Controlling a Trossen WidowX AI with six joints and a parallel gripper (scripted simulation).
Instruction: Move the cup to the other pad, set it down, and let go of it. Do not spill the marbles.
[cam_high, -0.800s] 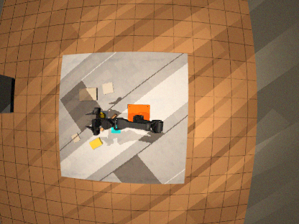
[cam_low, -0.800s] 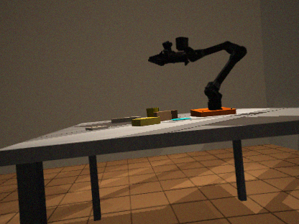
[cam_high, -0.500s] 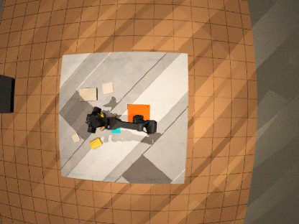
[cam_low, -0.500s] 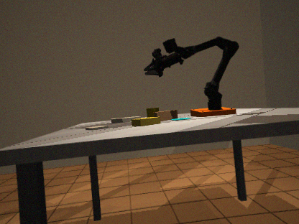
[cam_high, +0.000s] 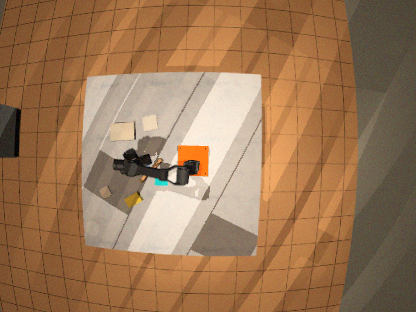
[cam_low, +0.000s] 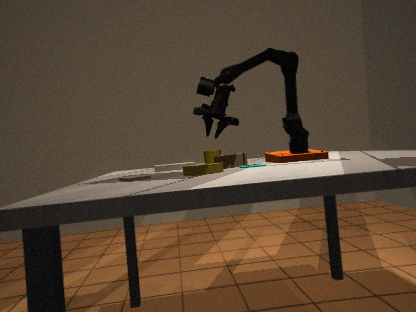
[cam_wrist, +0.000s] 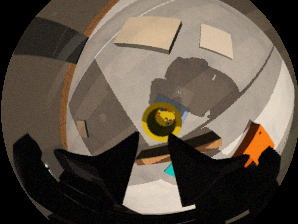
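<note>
Now: gripper tip 9 cm above the olive-yellow cup. From my gripper tip the other things lie so: light blue pad (13 cm below); then long wooden bar (7 cm behind, 5 cm to the left, 11 cm below); then teal pad (14 cm behind, 10 cm to the left, 13 cm below).
</note>
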